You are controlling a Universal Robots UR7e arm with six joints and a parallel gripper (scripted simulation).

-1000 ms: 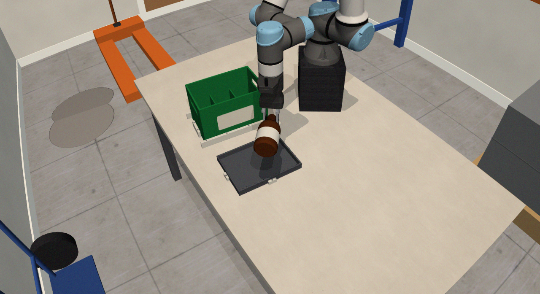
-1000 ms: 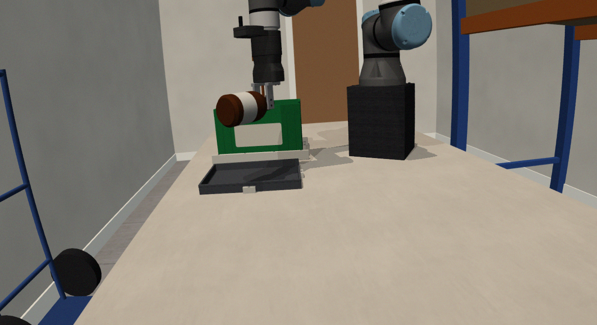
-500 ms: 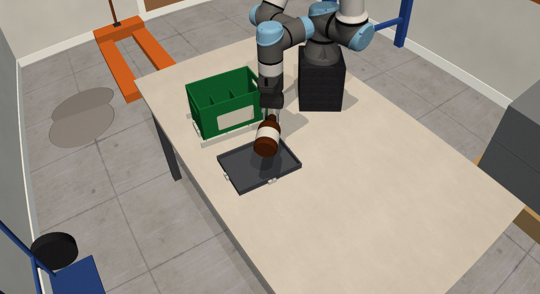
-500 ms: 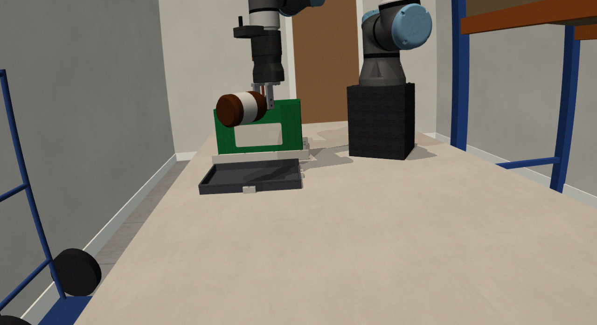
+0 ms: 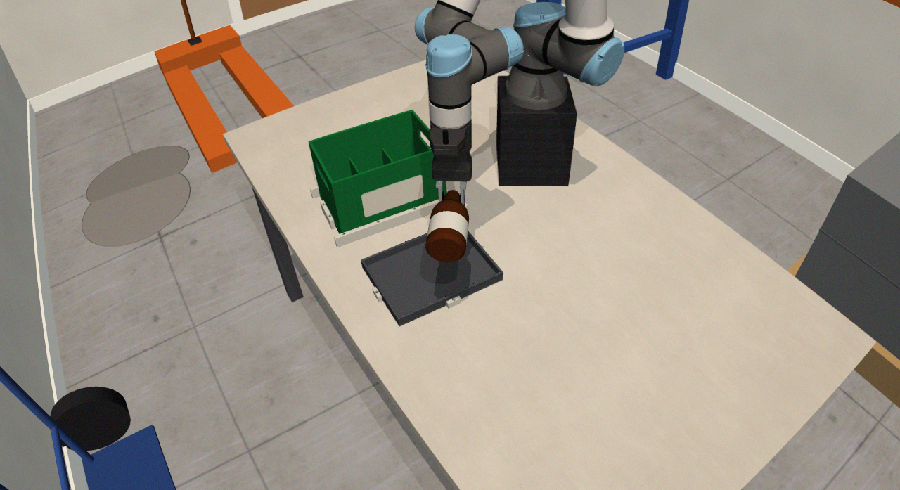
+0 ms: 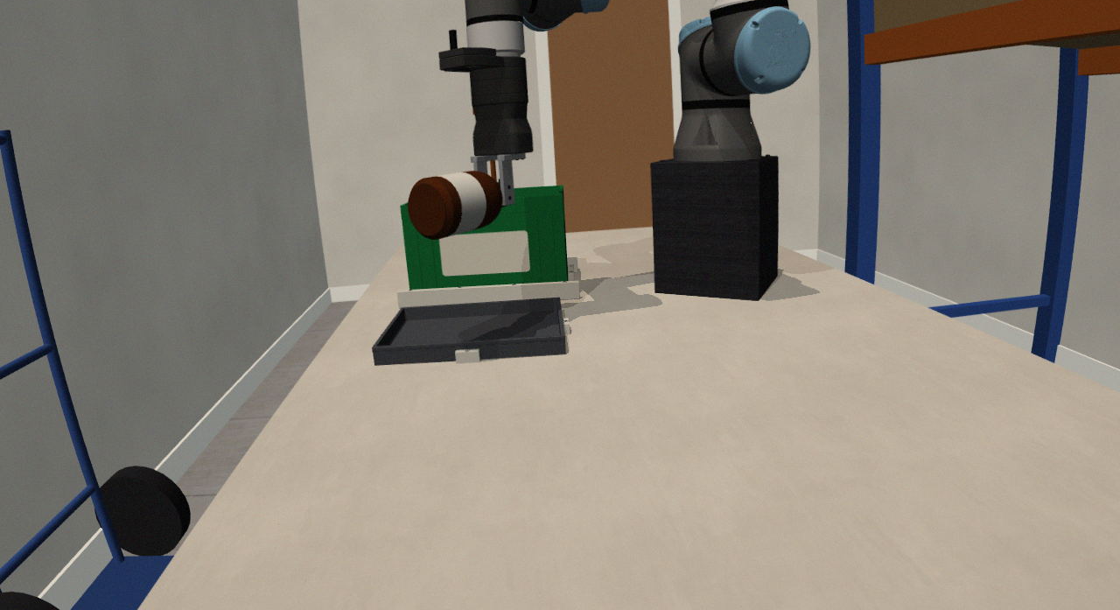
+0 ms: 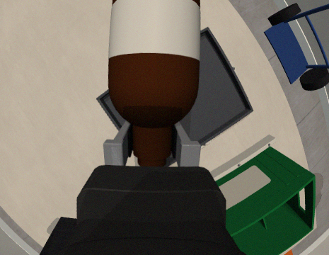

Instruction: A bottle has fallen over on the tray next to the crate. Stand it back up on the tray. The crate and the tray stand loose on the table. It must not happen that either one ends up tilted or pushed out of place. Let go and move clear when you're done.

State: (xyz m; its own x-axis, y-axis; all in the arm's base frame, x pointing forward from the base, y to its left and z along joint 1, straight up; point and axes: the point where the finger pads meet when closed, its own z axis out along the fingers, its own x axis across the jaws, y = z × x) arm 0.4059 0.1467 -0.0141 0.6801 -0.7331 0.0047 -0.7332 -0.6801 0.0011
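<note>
Right now my hand is 40 mm short of the brown bottle, 30 mm to the right of it and 10 mm above it. Also, from my hand: green crate 30 mm behind, 300 mm to the right, 120 mm below; tray 40 mm ahead, 30 mm to the right, 190 mm below.
</note>
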